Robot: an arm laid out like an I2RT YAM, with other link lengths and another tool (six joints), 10 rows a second.
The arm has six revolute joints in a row. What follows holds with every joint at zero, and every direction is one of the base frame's.
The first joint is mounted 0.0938 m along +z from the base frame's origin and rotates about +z.
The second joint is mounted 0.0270 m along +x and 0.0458 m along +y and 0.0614 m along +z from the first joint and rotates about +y.
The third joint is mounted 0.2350 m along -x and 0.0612 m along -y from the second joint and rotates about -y.
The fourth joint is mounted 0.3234 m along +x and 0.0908 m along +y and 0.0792 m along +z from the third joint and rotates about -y.
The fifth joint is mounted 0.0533 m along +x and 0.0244 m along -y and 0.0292 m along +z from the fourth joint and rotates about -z.
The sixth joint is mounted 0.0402 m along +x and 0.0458 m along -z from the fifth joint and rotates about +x.
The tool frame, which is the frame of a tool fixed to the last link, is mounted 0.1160 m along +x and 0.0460 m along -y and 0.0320 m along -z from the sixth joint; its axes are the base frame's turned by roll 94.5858, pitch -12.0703 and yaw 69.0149 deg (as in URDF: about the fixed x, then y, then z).
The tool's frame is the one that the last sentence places.
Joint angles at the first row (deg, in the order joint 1, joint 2, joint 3, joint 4, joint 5, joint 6):
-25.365 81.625 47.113 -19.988 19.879 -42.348
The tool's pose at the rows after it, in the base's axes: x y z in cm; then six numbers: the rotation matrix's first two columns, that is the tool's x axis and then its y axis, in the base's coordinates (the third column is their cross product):
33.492, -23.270, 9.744, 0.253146, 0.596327, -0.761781, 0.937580, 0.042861, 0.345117
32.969, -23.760, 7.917, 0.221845, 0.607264, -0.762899, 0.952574, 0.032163, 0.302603
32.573, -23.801, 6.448, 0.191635, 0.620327, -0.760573, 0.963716, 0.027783, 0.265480
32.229, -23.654, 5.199, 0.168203, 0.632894, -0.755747, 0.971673, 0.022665, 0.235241
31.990, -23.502, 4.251, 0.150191, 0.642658, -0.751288, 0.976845, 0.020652, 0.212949
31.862, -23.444, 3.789, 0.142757, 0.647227, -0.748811, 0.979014, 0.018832, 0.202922
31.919, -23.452, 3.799, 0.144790, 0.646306, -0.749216, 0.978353, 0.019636, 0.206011
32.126, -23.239, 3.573, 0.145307, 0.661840, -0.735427, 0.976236, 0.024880, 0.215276
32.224, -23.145, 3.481, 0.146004, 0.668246, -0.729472, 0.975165, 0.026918, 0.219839
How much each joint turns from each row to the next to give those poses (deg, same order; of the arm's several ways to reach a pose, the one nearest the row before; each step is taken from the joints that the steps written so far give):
-1.771 3.432 -0.001 1.859 -0.001 -0.241
-0.983 2.949 -0.001 0.479 -0.021 -0.808
-0.328 2.275 0.003 -0.021 0.000 -0.438
-0.043 1.900 -0.002 -0.153 0.022 0.001
0.021 1.465 0.000 -0.043 -0.022 -0.023
-0.022 0.723 0.001 0.021 -0.022 0.023
0.023 -0.002 -0.022 0.218 -0.021 0.000
-0.022 -0.001 -0.001 -0.066 -1.334 0.000
-0.001 0.002 0.001 0.001 -0.568 0.021

